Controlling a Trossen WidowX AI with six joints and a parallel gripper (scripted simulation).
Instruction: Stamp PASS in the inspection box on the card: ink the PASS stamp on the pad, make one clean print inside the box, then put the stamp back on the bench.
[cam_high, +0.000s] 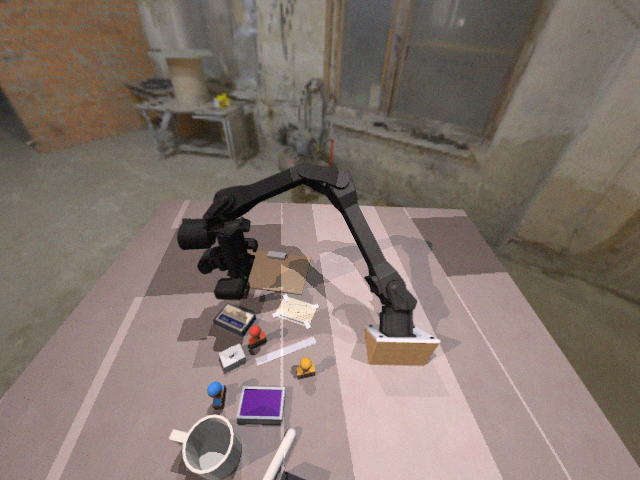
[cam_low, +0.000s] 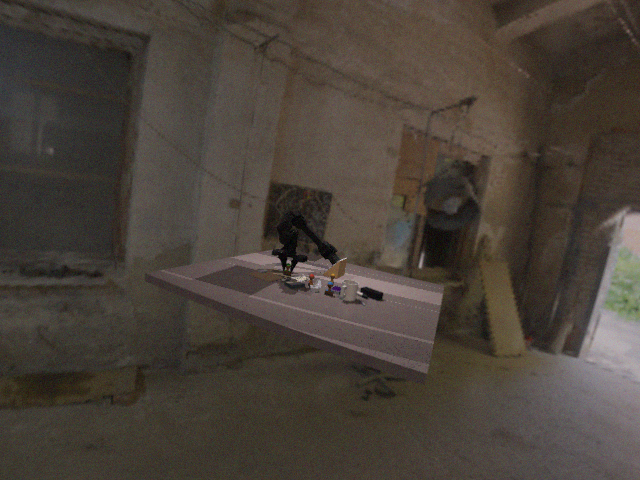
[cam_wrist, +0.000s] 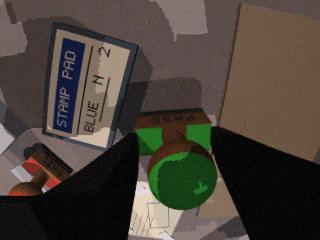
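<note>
Right now the purple ink pad is 70 mm behind my gripper tip, 260 mm to the left of it and 60 mm below it. From my gripper tip the other things lie so: red stamp 50 mm behind, 120 mm to the left, 40 mm below; green stamp right at my gripper tip; blue-labelled tin 20 mm ahead, 60 mm to the left, 50 mm below.
</note>
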